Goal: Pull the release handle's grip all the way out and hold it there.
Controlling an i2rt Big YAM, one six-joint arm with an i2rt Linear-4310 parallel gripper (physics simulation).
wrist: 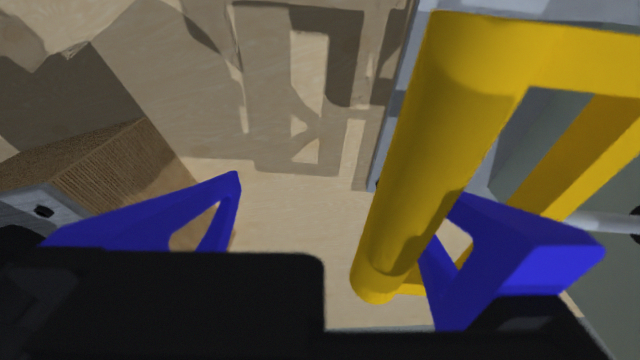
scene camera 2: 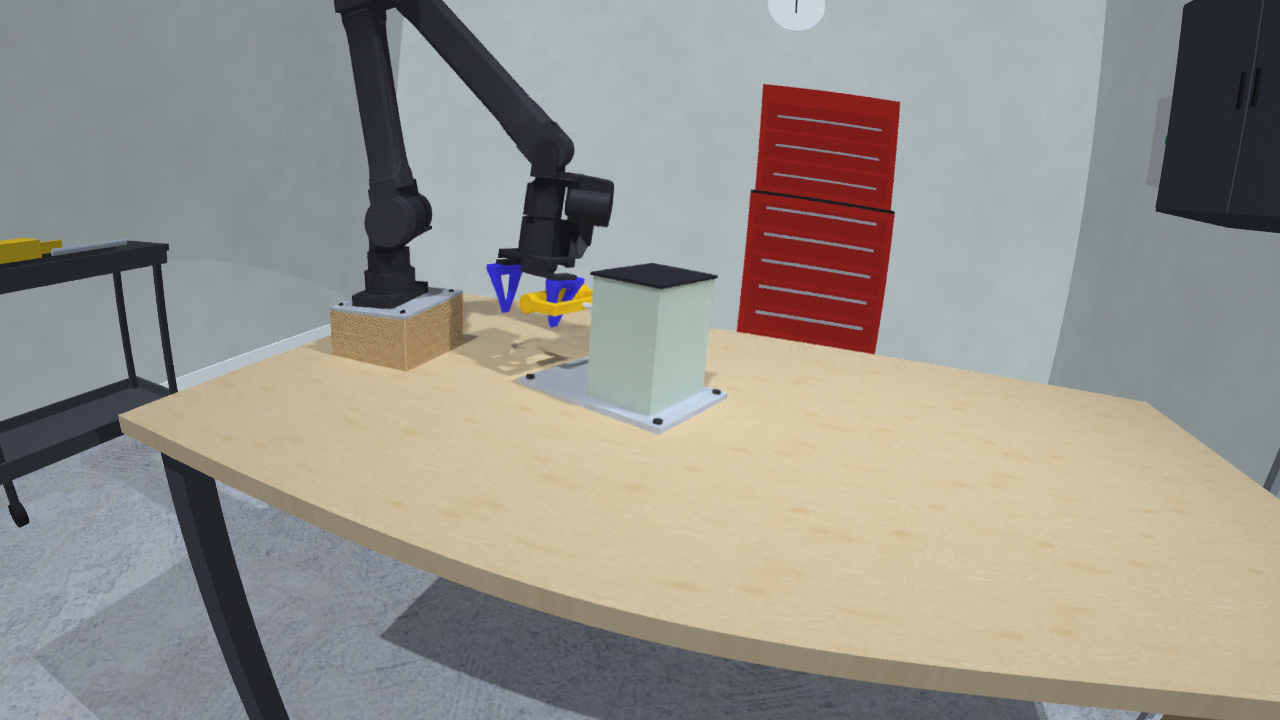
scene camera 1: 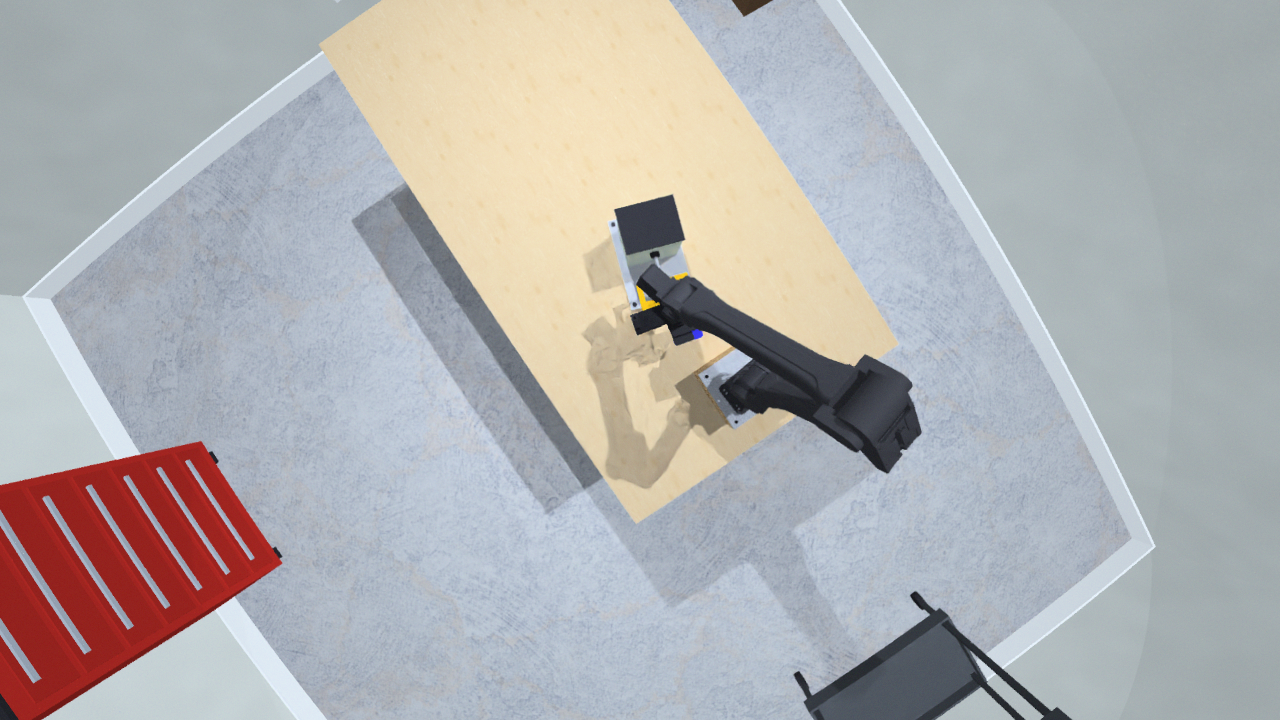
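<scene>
The release handle's yellow grip (scene camera 1: 644, 301) (scene camera 2: 539, 306) (wrist: 425, 135) is a frame with a thick round bar at its front. A thin pale rod (wrist: 597, 221) joins it to a pale green box (scene camera 2: 623, 344) with a black lid (scene camera 1: 650, 223). Some rod shows between grip and box. My gripper (scene camera 1: 669, 329) (scene camera 2: 529, 317) (wrist: 320, 180) is open, its blue fingers pointing down. In the wrist view the right finger reaches down inside the frame, behind the round bar, its tip partly hidden. The left finger stands well apart on the outer side. Whether the right finger touches the bar is unclear.
The box stands on a grey plate (scene camera 2: 559, 380) bolted to the wooden table (scene camera 1: 537, 134) (scene camera 2: 805, 537). My arm's base block (scene camera 2: 371, 342) (wrist: 105, 172) stands close on the handle's side. A red cabinet (scene camera 1: 134, 559) (scene camera 2: 819, 223) and a dark cart (scene camera 1: 895, 676) (scene camera 2: 80, 261) stand off the table.
</scene>
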